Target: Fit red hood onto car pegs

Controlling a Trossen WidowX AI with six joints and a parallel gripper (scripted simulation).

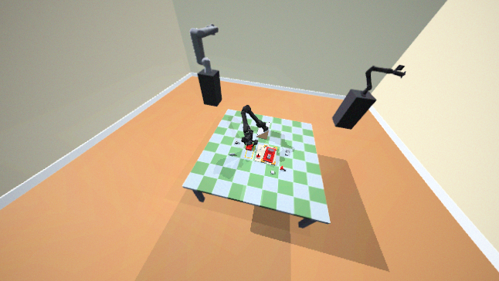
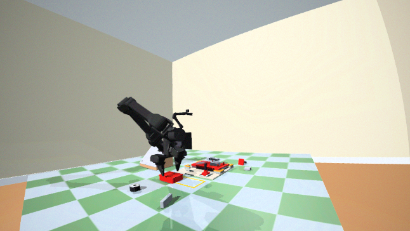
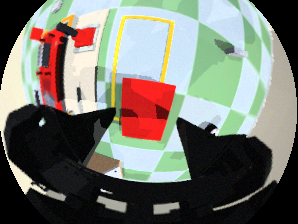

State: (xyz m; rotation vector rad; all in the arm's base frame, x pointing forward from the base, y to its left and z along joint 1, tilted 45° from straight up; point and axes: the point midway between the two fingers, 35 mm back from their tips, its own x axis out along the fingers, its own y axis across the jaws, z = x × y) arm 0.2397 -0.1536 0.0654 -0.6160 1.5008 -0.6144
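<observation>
The red hood is 1 cm below my gripper tip. The rest, counted from my gripper tip: grey engine block 10 cm ahead, 25 cm to the left, 1 cm below; black wheel 3 cm behind, 17 cm to the right, 2 cm below; beige jig 6 cm ahead, 23 cm to the left, 2 cm below.
</observation>
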